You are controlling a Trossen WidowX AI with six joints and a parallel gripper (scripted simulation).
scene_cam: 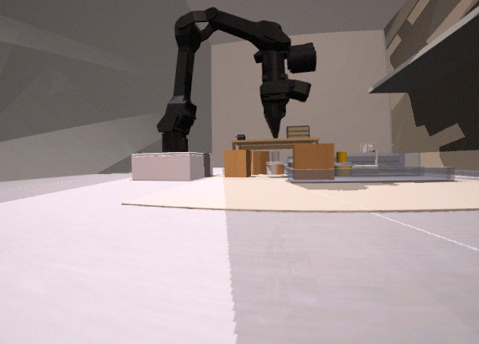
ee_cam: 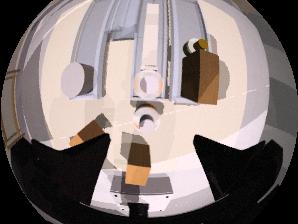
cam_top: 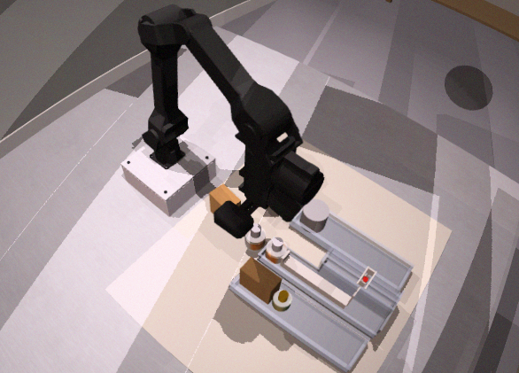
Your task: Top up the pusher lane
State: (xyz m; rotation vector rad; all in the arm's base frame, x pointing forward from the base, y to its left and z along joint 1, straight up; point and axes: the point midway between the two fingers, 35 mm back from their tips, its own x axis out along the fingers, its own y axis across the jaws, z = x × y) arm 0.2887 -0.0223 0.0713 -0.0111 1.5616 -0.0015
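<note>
Now: gripper tip 7 cm short of the brown box, 8 cm to the left of it and 6 cm above it. From my gripper tip the other things lie so: grey cylinder: 6 cm ahead, 13 cm to the left, 7 cm below; red marker: 24 cm ahead, 4 cm to the left, 3 cm below; white pusher bar: 16 cm ahead, 3 cm to the left, 5 cm below.
</note>
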